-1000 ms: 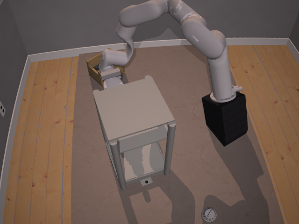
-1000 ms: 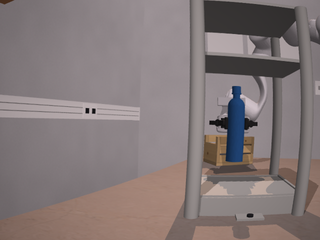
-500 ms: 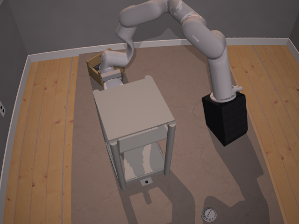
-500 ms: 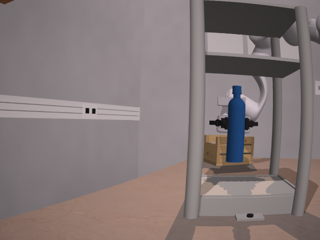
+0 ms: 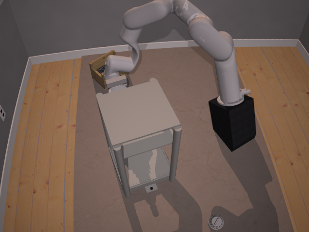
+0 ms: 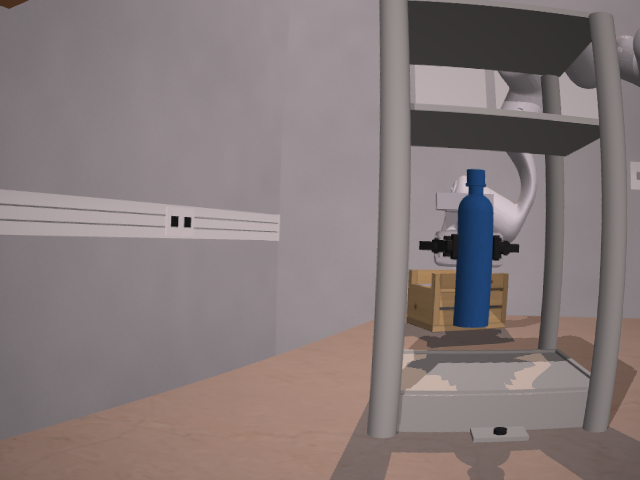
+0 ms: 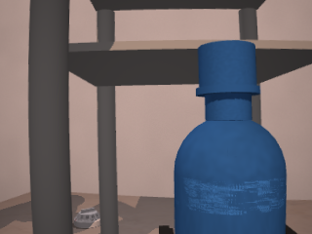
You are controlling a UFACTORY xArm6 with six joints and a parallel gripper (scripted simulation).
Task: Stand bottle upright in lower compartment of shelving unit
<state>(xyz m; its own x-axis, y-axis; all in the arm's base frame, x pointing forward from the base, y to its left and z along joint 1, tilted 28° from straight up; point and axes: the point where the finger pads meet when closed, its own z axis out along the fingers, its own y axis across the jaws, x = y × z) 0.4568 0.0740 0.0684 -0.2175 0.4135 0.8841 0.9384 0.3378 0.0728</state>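
Right now my hand is 16 cm to the right of the grey shelving unit, 5 cm past it and 3 cm below it. Round my hand: wooden crate 41 cm to the right, 11 cm below, 10 cm ahead; round dial 46 cm to the left, 33 cm behind, 15 cm below.
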